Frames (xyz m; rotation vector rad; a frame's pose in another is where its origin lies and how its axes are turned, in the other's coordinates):
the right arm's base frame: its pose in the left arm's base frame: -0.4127 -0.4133 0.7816 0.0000 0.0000 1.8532
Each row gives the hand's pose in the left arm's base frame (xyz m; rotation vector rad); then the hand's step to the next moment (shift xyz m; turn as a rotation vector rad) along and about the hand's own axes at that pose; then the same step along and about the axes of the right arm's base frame.
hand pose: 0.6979 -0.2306 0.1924 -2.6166 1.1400 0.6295
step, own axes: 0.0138 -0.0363 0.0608 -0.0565 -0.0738 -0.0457
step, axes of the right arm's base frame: 0.0313 -0.0269 -0.0592 0.0576 -0.0517 0.0688
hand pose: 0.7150 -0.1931 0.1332 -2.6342 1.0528 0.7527
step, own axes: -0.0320 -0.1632 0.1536 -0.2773 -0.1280 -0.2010
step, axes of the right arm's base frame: 0.1759 -0.0867 -0.1131 0.1755 -0.0451 0.3175
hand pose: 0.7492 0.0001 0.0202 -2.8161 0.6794 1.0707
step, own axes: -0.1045 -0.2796 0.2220 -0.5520 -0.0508 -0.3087
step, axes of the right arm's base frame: 0.3484 -0.0077 -0.1302 0.2299 0.0929 0.5840
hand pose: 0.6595 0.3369 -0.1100 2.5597 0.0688 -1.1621
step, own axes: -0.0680 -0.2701 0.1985 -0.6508 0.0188 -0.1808
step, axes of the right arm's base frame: 0.2571 0.1721 -0.1458 0.1775 0.2603 0.5978
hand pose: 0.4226 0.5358 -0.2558 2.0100 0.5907 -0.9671
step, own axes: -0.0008 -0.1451 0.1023 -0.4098 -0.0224 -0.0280
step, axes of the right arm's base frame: 0.0370 0.1378 -0.1056 0.0789 0.2354 0.3280
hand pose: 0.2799 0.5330 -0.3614 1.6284 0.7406 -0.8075
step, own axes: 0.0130 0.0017 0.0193 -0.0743 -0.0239 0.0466
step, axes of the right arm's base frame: -0.0196 -0.0010 -0.0126 -0.0246 0.0774 0.0409
